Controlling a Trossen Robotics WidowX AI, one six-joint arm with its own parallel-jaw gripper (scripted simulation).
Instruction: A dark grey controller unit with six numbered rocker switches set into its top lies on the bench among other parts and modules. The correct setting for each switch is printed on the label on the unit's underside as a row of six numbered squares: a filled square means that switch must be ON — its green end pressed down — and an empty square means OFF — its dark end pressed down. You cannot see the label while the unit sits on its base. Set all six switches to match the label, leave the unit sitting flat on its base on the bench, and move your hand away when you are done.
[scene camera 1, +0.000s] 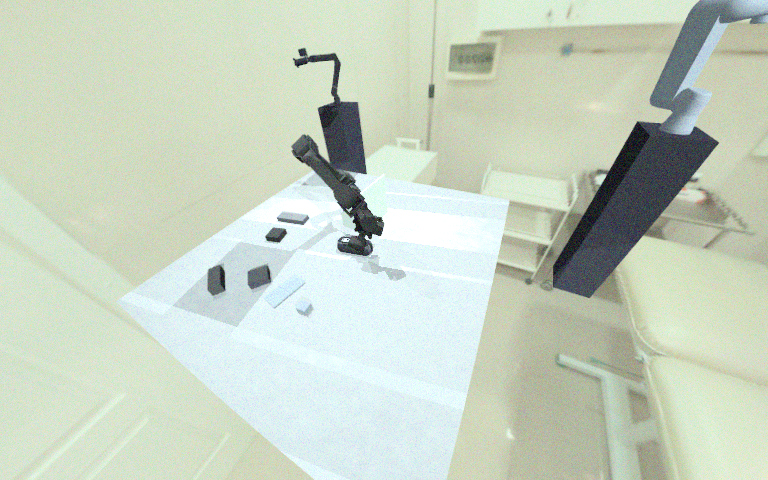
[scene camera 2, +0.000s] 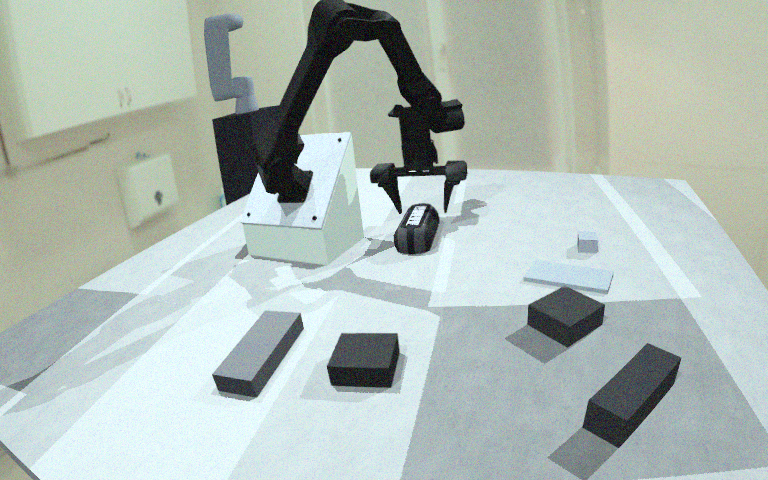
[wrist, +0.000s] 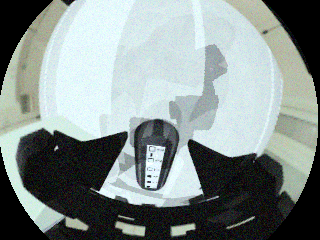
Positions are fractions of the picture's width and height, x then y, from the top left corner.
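Note:
My gripper (scene camera 2: 0.55, 0.44) is open and there's nothing in it. You'd also find the gripper (wrist: 0.50, 0.58) in the wrist picture.

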